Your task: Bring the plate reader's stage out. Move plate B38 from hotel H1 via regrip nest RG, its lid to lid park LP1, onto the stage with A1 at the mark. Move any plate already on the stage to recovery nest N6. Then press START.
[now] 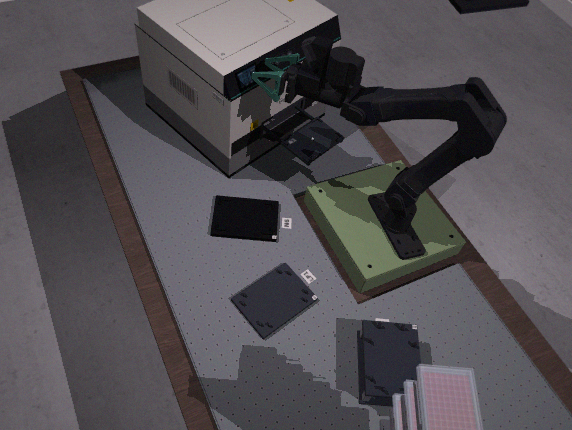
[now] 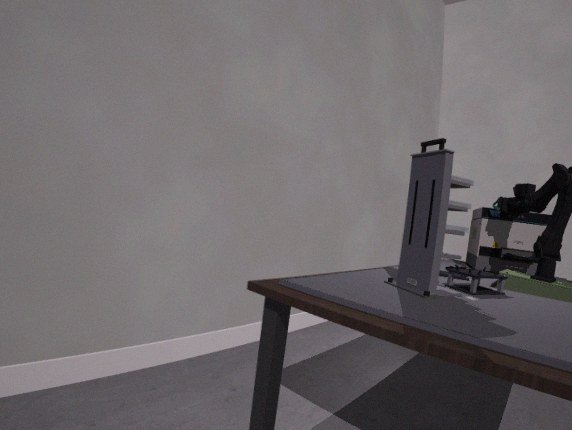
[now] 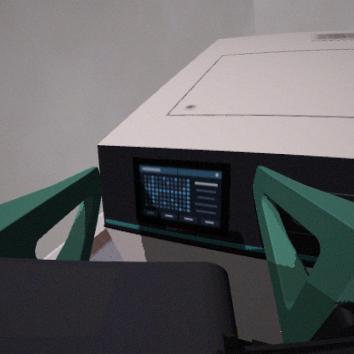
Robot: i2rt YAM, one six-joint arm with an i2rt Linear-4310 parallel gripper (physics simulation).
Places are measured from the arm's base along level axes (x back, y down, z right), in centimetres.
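Pixels of known places: gripper, fingertip midpoint: point(image 1: 258, 68) point(image 2: 499, 207) point(image 3: 177, 177); arm's base at its link origin: point(image 1: 395, 225) point(image 2: 543, 279).
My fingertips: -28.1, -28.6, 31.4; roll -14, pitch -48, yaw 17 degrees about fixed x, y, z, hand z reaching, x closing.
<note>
For each thing: its top centre in the pictures, then the offset to it from my fingertips, as dx, dy, dz.
- plate reader at its top centre: point(image 1: 240, 11) point(image 2: 512, 212) +2.1, +0.3, +21.9
- dark stage at its top centre: point(image 1: 312, 138) +15.0, +22.0, -4.1
- Recovery nest N6 at its top centre: point(image 1: 245, 215) -6.6, +31.5, -17.0
- lid park LP1 at its top centre: point(image 1: 275, 296) point(image 2: 448, 270) -6.5, +31.3, -40.7
- dark nest at its top centre: point(image 1: 394, 355) point(image 2: 478, 267) +11.8, +25.7, -63.0
My gripper point(image 1: 260, 68) point(image 2: 496, 204) point(image 3: 177, 177) is open with empty green fingers, in front of the plate reader point(image 1: 235, 30) point(image 2: 477, 240) point(image 3: 300, 90), near its lit screen point(image 3: 180, 195). The START button cannot be made out. The dark stage point(image 1: 312, 138) is out and shows no plate. Recovery nest N6 point(image 1: 245, 218) and lid park LP1 point(image 1: 275, 302) look bare. The dark nest point(image 1: 390, 355) beside the hotel is bare on top; its label is unreadable. Pink lidded plates point(image 1: 447, 400) show at the lower right; B38 cannot be told apart. The hotel point(image 2: 425, 220) stands upright.
The arm stands on a green base block point(image 1: 340, 235) point(image 2: 530, 289) at the table's edge. The hotel's shelves point(image 2: 459, 206) point toward the reader. A wooden rim point(image 1: 125, 225) point(image 2: 345, 325) borders the table. The arm's forearm hangs above the stage side of the reader.
</note>
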